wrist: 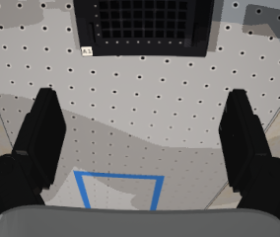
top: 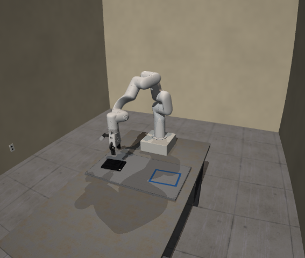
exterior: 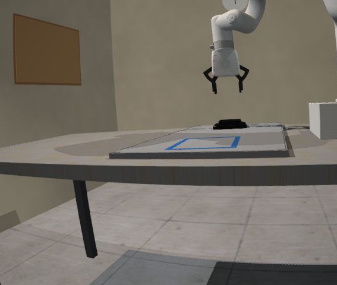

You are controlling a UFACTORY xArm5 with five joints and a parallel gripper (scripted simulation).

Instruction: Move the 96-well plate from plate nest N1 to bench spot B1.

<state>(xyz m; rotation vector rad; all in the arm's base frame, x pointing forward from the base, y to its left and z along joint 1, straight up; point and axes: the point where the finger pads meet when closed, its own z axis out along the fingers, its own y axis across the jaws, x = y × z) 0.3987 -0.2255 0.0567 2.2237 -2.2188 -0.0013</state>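
Now: hand 12 cm above the black 96-well plate and 4 cm to the left of it. From my hand the other things lie so: black plate nest N1: 13 cm below, 4 cm to the right.
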